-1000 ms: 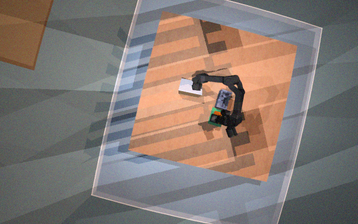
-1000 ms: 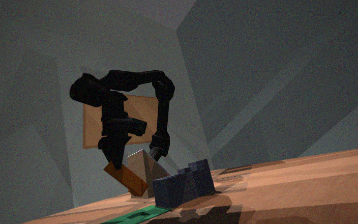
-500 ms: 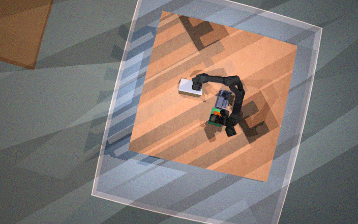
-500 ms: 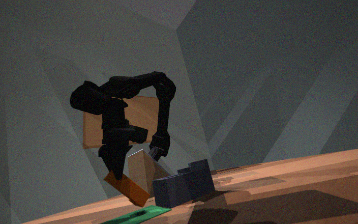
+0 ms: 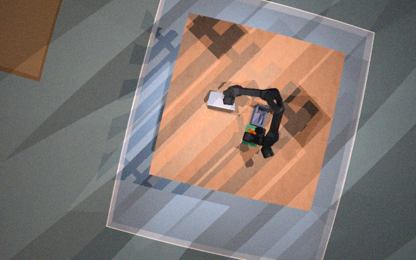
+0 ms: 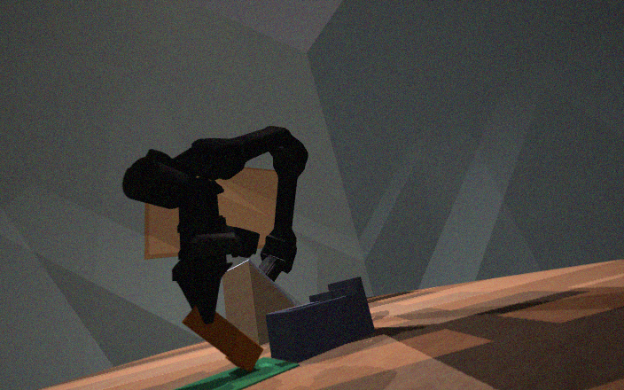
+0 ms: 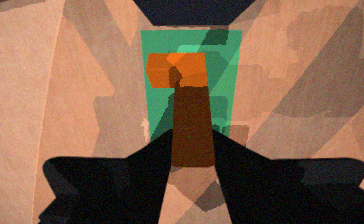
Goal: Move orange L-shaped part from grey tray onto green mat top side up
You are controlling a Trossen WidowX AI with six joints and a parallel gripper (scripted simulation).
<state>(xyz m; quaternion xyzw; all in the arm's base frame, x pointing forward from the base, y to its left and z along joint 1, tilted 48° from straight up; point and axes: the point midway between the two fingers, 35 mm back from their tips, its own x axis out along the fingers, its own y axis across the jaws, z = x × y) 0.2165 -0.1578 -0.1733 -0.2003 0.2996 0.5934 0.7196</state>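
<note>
Now: the orange L-shaped part 30 mm to the left of my gripper tip, 30 mm below it and 10 mm behind it. Also, from my gripper tip: green mat (90 mm below, 20 mm to the left).
</note>
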